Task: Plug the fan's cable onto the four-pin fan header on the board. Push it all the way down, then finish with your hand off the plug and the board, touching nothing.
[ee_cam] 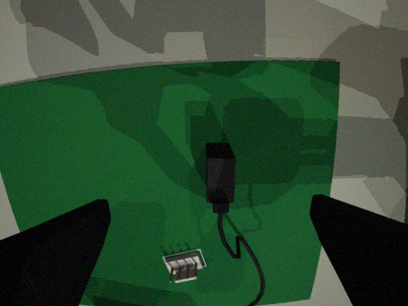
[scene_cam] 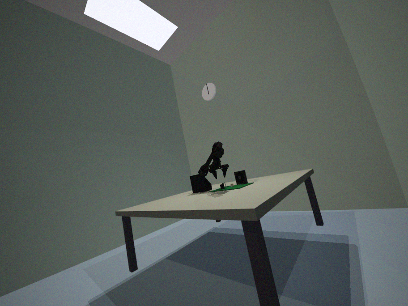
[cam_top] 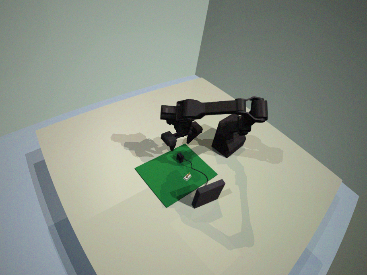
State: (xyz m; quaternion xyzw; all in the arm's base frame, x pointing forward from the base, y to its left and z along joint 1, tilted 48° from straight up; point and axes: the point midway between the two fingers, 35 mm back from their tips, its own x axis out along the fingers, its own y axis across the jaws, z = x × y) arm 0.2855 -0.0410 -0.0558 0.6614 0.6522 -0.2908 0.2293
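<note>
The black plug lies 7 cm below my gripper tip, 1 cm to the left of it and 1 cm behind it. Round my gripper tip: white four-pin header 11 cm to the left, 10 cm below, 3 cm ahead; green board 11 cm below, 5 cm to the left, 5 cm ahead; dark fan 23 cm to the left, 5 cm ahead, 4 cm below.
</note>
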